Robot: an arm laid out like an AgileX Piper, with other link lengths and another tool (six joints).
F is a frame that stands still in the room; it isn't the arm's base.
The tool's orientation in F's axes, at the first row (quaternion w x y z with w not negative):
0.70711 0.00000 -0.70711 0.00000
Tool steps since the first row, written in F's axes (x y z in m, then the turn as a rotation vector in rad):
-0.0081 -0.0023 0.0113 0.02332 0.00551 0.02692
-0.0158 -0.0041 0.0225 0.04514 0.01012 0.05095
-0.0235 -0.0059 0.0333 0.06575 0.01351 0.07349
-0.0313 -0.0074 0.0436 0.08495 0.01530 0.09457
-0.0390 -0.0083 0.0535 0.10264 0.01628 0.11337
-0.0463 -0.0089 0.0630 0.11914 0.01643 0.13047
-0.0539 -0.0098 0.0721 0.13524 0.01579 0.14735
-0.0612 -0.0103 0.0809 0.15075 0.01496 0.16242
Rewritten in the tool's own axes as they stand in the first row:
0.0113 -0.0023 0.0081 0.02692 0.00551 -0.02332
0.0225 -0.0041 0.0158 0.05095 0.01012 -0.04514
0.0333 -0.0059 0.0235 0.07349 0.01351 -0.06575
0.0436 -0.0074 0.0313 0.09457 0.01530 -0.08495
0.0535 -0.0083 0.0390 0.11337 0.01628 -0.10264
0.0630 -0.0089 0.0463 0.13047 0.01643 -0.11914
0.0721 -0.0098 0.0539 0.14735 0.01579 -0.13524
0.0809 -0.0103 0.0612 0.16242 0.01496 -0.15075

